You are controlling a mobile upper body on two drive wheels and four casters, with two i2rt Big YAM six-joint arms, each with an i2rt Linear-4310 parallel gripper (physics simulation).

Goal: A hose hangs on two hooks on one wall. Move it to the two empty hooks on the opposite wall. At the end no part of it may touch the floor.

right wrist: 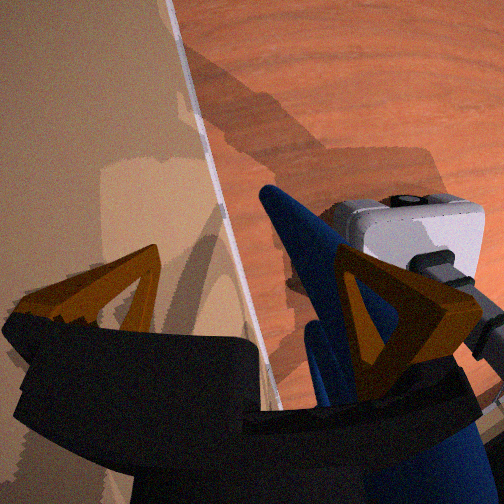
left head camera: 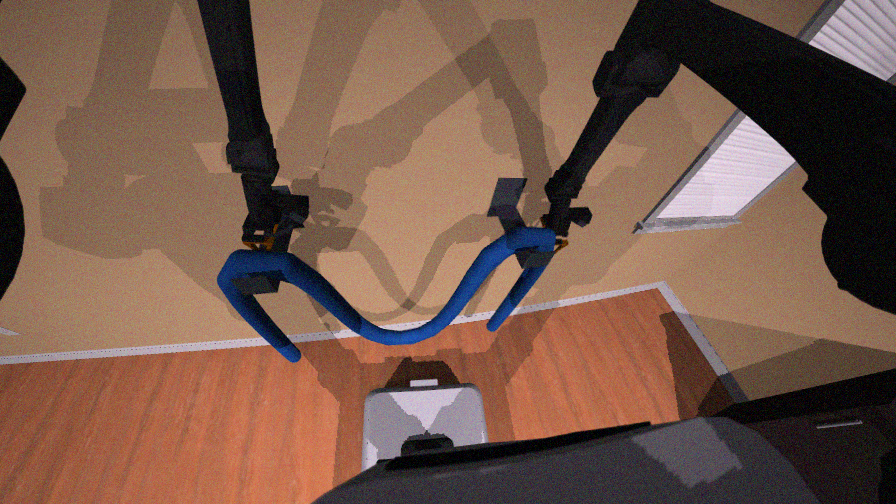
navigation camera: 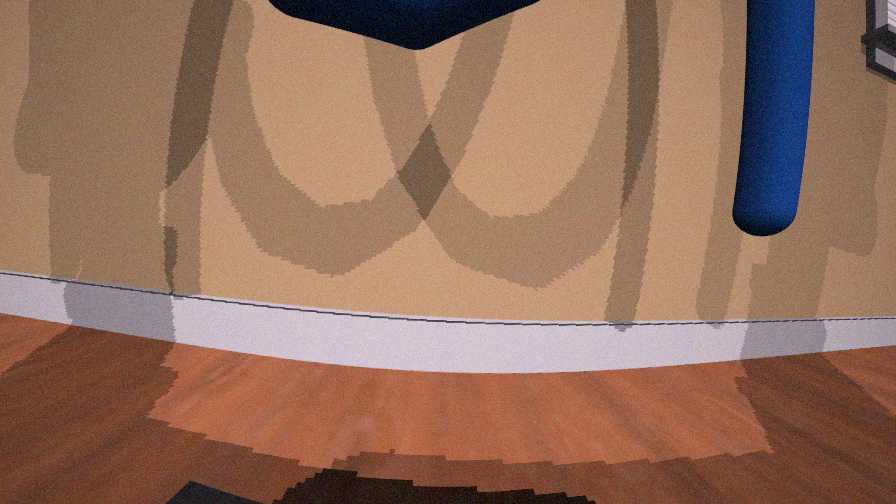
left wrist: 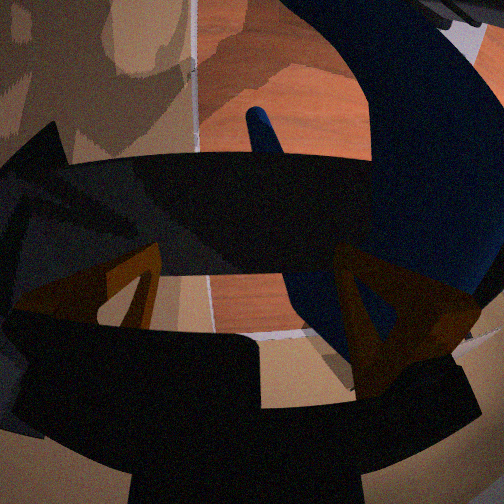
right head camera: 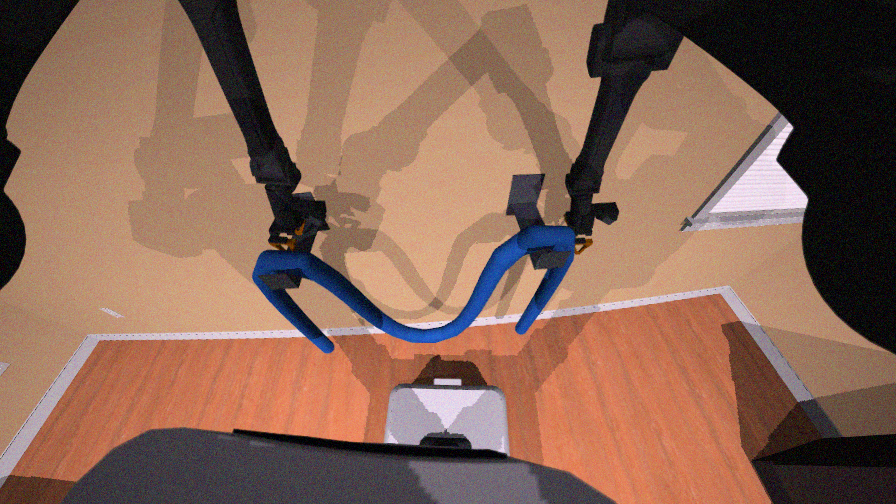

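A blue hose (left head camera: 388, 325) hangs on two dark hooks on the tan wall, a left hook (left head camera: 253, 283) and a right hook (left head camera: 532, 257). Its middle sags in a loop and both ends hang down above the wooden floor. It shows the same way in the right head view (right head camera: 413, 325). My left gripper (left head camera: 261, 241) is open just above the hose at the left hook; the hose (left wrist: 430, 165) lies beside its fingers. My right gripper (left head camera: 556, 238) is open at the hose bend by the right hook, with a hose end (right wrist: 320, 270) near one finger.
A white baseboard (navigation camera: 438, 344) runs along the wall foot. A window with blinds (left head camera: 726, 175) is on the right wall. My grey base (left head camera: 426, 416) stands on the floor below the hose. One hose end (navigation camera: 770, 125) hangs at the right in the navigation view.
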